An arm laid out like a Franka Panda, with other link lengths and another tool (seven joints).
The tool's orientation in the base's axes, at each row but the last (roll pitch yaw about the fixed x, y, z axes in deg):
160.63 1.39 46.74
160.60 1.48 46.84
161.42 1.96 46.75
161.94 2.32 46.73
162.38 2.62 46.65
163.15 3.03 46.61
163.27 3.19 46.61
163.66 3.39 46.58
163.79 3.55 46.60
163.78 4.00 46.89
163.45 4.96 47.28
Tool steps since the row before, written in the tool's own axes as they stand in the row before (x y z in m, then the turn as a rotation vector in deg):
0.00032 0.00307 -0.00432 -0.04 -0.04 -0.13
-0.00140 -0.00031 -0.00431 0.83 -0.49 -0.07
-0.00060 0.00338 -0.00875 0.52 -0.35 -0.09
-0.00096 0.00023 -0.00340 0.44 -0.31 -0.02
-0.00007 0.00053 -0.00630 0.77 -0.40 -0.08
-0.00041 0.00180 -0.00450 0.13 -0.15 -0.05
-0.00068 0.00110 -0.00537 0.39 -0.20 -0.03
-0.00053 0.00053 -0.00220 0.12 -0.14 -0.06
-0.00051 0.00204 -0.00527 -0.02 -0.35 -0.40
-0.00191 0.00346 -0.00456 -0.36 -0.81 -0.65
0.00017 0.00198 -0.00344 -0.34 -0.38 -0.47
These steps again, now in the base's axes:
0.00137 -0.00068 0.00508 -0.08 0.03 0.11
-0.00214 0.00023 0.00400 0.21 0.94 -0.12
0.00011 -0.00049 0.00939 0.09 0.62 -0.04
-0.00117 -0.00003 0.00334 0.08 0.52 -0.09
-0.00087 0.00112 0.00616 0.23 0.84 -0.08
0.00020 -0.00040 0.00484 -0.03 0.20 0.00
-0.00062 0.00007 0.00549 0.12 0.42 -0.05
-0.00035 -0.00021 0.00229 -0.03 0.19 0.01
0.00024 -0.00045 0.00565 -0.33 0.31 0.29
0.00045 -0.00252 0.00547 -0.93 0.41 0.42
0.00102 -0.00025 0.00383 -0.58 0.11 0.37

